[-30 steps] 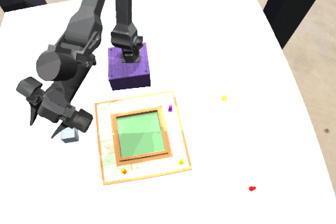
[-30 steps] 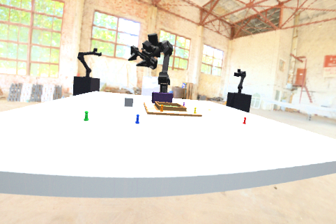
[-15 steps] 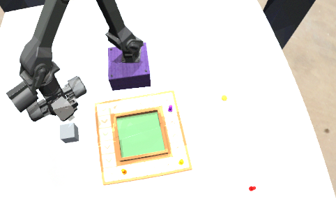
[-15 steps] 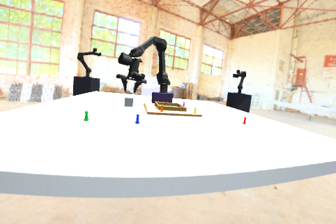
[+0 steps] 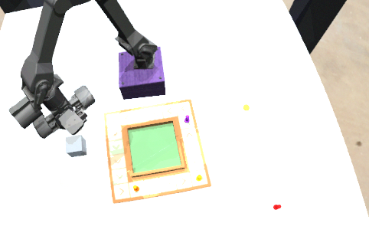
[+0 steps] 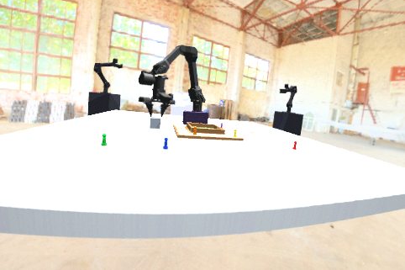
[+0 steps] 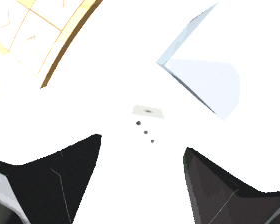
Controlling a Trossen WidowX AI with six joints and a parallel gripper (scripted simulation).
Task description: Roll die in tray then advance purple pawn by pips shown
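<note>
My gripper tip is 3 cm above the white die. From my gripper tip the other things lie so: purple pawn 35 cm to the left, 4 cm behind, 2 cm below; grey block 7 cm ahead, 2 cm to the left, 2 cm below; orange pawn 21 cm to the left, 18 cm ahead, 2 cm below.
</note>
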